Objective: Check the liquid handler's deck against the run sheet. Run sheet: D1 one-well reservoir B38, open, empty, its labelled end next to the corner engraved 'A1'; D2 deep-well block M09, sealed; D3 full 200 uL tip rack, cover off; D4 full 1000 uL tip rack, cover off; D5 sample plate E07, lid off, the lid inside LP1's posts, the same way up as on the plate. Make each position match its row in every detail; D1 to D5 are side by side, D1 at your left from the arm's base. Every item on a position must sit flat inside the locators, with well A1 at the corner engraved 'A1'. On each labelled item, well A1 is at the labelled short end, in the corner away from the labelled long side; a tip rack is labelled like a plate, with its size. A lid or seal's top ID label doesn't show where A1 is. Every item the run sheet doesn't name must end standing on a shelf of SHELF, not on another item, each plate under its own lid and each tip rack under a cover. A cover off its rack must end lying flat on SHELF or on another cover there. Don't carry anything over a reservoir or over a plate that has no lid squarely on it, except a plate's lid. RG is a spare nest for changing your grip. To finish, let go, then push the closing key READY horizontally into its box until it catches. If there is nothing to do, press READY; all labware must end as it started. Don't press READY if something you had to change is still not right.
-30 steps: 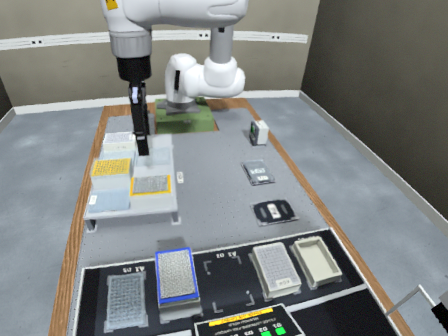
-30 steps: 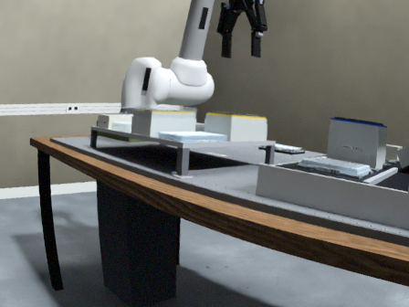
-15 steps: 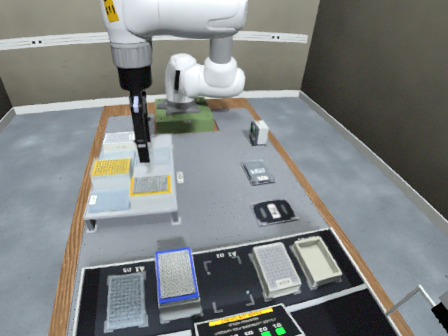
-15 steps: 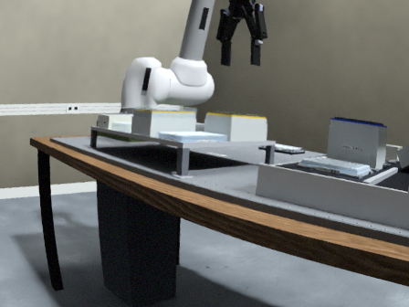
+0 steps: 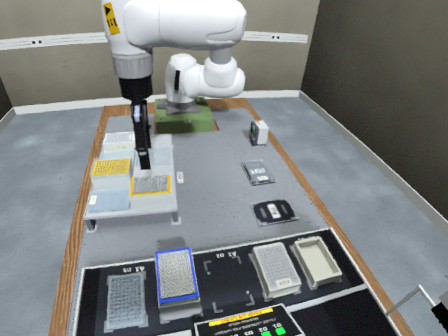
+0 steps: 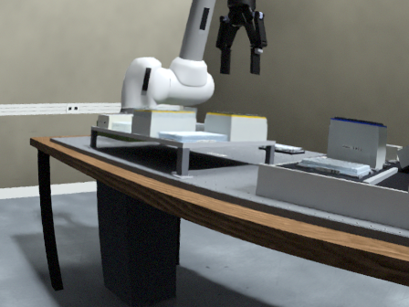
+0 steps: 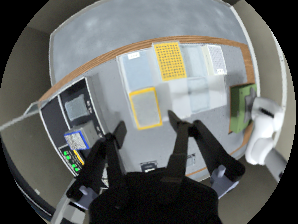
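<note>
Now: hand 1 cm to the right of the yellow-rimmed tip rack and 14 cm above it. Also, from my hand: blue-rimmed tip rack 31 cm ahead, 2 cm to the left, 13 cm below; then shelf 17 cm behind, 5 cm to the right, 19 cm below; then clear sample plate 31 cm ahead, 10 cm to the right, 19 cm below.
</note>
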